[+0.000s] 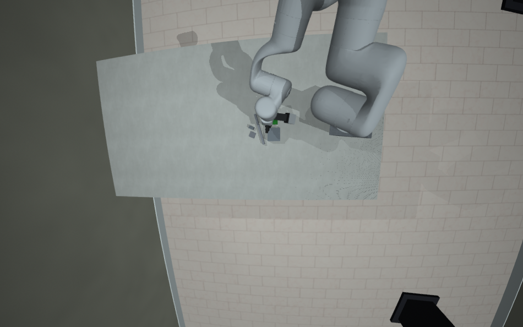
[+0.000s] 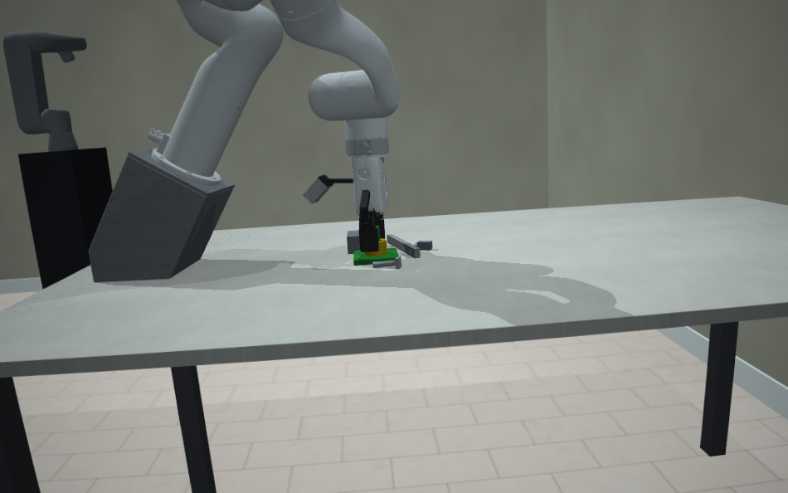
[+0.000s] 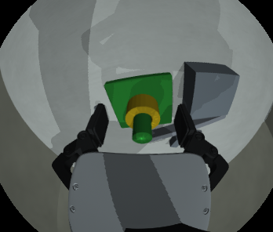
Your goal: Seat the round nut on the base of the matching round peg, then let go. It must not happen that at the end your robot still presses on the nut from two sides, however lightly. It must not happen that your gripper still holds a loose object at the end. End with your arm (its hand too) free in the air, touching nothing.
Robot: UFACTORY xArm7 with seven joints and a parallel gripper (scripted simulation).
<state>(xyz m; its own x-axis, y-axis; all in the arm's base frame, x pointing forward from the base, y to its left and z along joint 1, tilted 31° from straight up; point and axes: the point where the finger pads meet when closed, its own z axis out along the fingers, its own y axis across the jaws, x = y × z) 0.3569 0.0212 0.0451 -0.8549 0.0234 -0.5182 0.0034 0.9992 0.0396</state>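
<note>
Right now the grey t-shaped piece is 4 cm ahead of my hand, 7 cm to the right of it and 3 cm below it. From my hand the other things lie so: long grey bar 5 cm ahead, 7 cm to the left, 3 cm below; then grey block 3 cm behind, 9 cm to the left, 2 cm below; then small grey cube 9 cm ahead, 7 cm to the left, 3 cm below.
</note>
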